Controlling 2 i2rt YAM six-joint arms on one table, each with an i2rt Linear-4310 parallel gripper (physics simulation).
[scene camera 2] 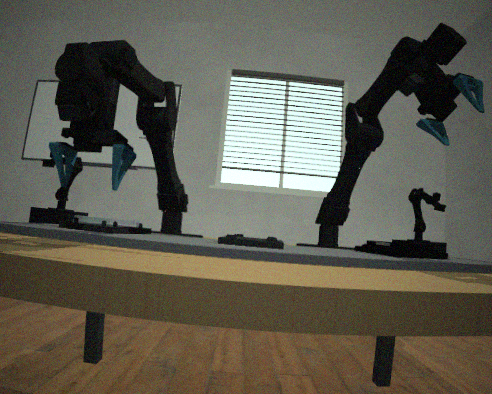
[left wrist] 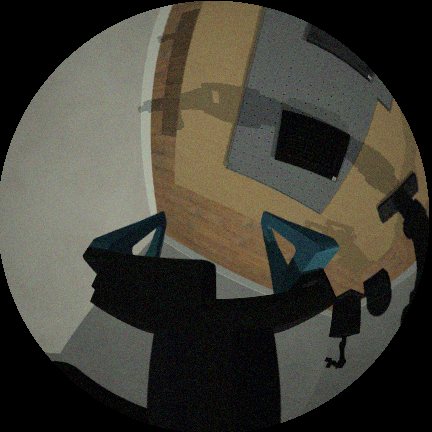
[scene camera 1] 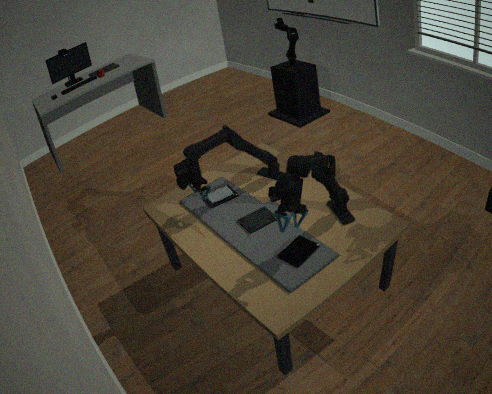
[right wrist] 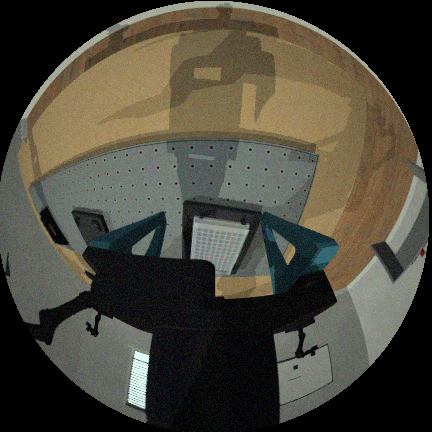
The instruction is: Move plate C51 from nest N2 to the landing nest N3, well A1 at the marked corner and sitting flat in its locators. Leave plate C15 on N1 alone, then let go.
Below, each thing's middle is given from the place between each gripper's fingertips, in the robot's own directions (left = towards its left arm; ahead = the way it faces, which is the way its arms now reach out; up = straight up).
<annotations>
The dark nest (right wrist: 90,225) is 130 mm behind my left hand, 390 mm to the right of it and 250 mm below it. Round my left hand: pale gridded plate (right wrist: 219,241) 120 mm behind, 700 mm to the right, 240 mm below.
I see the pale gridded plate 110 mm behind my right hand and 60 mm below it. From my right hand the other things lie so: dark nest 310 mm to the left, 120 mm behind, 70 mm below.
</annotations>
